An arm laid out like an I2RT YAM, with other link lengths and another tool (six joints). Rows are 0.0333 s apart.
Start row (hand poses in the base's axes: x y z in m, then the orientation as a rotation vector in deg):
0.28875, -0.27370, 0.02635, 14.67, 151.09, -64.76
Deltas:
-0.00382, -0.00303, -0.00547, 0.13, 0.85, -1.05
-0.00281, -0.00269, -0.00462, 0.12, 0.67, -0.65
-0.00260, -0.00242, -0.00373, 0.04, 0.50, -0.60
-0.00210, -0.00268, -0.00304, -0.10, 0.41, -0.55
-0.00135, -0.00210, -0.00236, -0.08, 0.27, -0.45
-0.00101, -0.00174, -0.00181, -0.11, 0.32, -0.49
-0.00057, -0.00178, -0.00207, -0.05, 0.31, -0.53
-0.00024, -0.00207, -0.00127, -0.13, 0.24, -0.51
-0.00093, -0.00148, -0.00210, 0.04, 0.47, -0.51
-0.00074, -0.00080, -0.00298, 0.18, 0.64, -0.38
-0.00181, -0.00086, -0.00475, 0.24, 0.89, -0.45
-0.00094, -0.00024, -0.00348, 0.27, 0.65, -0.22
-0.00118, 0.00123, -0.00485, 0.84, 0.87, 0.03
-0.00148, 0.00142, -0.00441, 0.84, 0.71, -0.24
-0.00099, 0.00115, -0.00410, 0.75, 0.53, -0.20
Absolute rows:
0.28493, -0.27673, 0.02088, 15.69, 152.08, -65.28
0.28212, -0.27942, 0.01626, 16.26, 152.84, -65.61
0.27952, -0.28184, 0.01253, 16.84, 153.39, -65.95
0.27742, -0.28452, 0.00949, 17.38, 153.76, -66.42
0.27607, -0.28662, 0.00713, 17.85, 154.01, -66.78
0.27506, -0.28836, 0.00532, 18.35, 154.28, -67.21
0.27449, -0.29014, 0.00325, 18.92, 154.59, -67.57
0.27425, -0.29221, 0.00198, 19.49, 154.78, -67.99
0.27332, -0.29369, -0.00012, 19.97, 155.28, -68.30
0.27258, -0.29449, -0.00310, 20.20, 156.00, -68.48
0.27077, -0.29535, -0.00785, 20.41, 156.99, -68.72
0.26983, -0.29559, -0.01133, 20.42, 157.76, -68.74
0.26865, -0.29436, -0.01618, 20.02, 159.07, -68.05
0.26717, -0.29294, -0.02059, 20.08, 160.29, -67.32
0.26618, -0.29179, -0.02469, 20.17, 161.28, -66.61

